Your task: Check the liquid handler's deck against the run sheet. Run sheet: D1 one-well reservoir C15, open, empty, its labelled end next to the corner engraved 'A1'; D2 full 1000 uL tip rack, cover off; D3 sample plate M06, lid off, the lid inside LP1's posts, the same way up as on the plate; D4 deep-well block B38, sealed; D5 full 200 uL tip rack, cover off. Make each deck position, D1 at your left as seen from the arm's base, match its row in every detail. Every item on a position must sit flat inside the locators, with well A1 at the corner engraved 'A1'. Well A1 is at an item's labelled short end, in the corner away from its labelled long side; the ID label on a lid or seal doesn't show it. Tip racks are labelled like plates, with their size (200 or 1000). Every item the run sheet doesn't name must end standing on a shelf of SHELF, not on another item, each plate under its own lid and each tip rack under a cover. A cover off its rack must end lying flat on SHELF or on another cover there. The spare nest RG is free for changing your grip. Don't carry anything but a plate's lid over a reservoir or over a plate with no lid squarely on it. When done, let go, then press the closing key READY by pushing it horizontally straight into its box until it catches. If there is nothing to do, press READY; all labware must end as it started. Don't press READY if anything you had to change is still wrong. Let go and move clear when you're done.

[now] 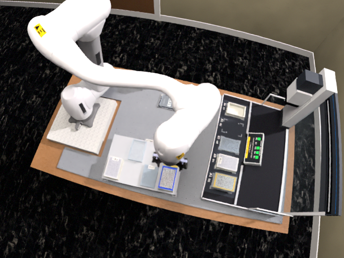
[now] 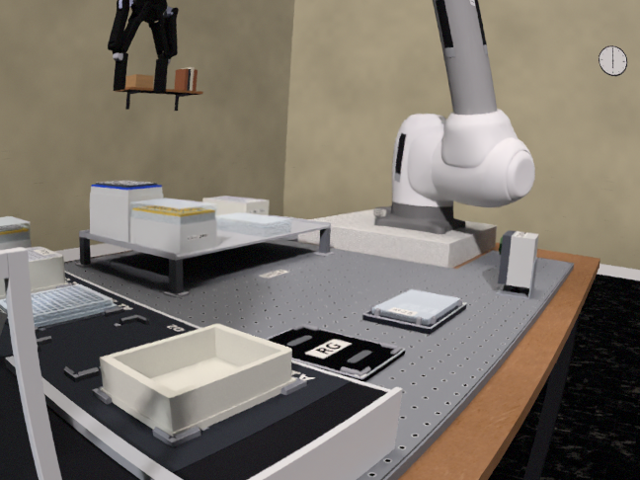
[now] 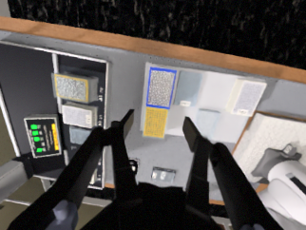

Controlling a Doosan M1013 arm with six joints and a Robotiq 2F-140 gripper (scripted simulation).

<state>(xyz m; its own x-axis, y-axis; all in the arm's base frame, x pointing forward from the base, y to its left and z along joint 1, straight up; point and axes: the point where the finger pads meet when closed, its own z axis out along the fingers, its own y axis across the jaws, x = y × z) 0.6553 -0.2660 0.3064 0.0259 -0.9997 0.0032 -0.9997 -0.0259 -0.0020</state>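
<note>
Right now the blue-rimmed tip rack is 22 cm below my hand, 2 cm to the right of it and 1 cm behind it. From my hand the other things lie so: shelf: 29 cm below, 16 cm behind, 3 cm to the left; then RG nest: 48 cm to the left, 35 cm below, 10 cm ahead; then clear plate: 33 cm ahead, 29 cm below, 27 cm to the left.
</note>
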